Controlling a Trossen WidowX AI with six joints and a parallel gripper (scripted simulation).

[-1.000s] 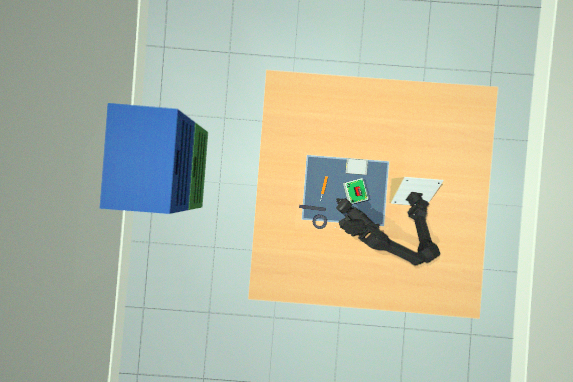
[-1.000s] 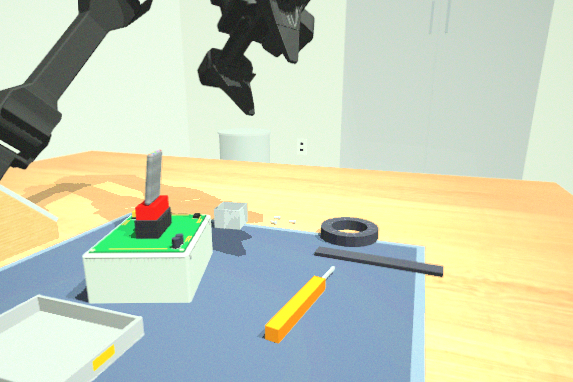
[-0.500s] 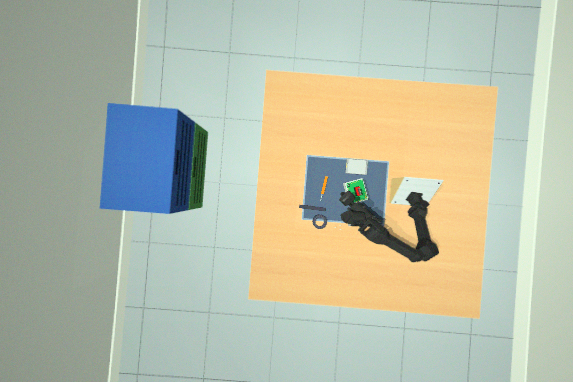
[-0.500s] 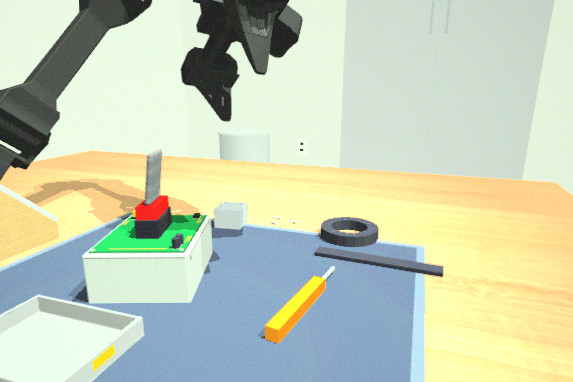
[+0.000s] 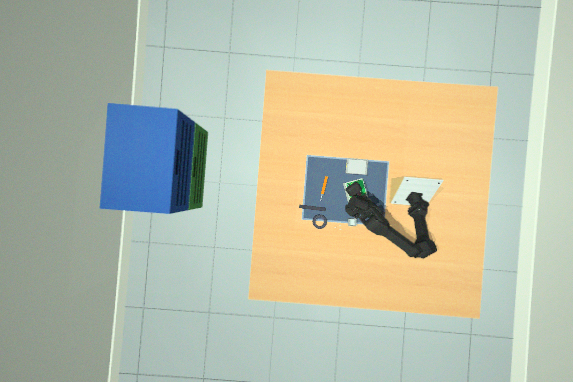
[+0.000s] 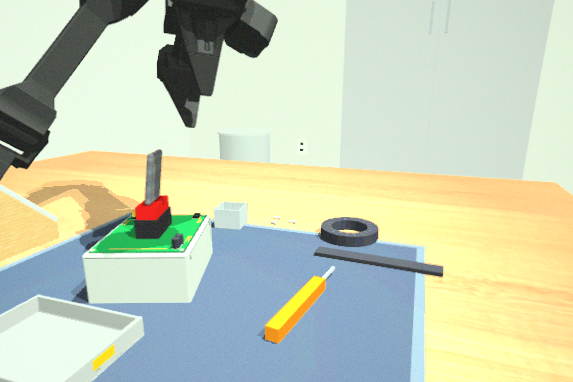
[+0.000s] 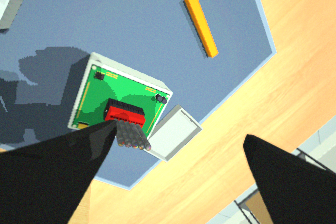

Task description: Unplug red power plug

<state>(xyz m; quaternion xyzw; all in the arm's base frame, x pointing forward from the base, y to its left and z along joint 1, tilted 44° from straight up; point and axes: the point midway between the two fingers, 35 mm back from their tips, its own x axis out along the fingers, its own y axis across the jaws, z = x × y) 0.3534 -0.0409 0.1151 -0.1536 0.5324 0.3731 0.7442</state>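
My gripper tip is now 100 mm above the red power plug, 50 mm past it and 20 mm to the left of it. From my gripper tip the other things lie so: blue mat (180 mm below, 10 mm to the right); dark flat bar (180 mm below, 170 mm ahead, 110 mm to the left).
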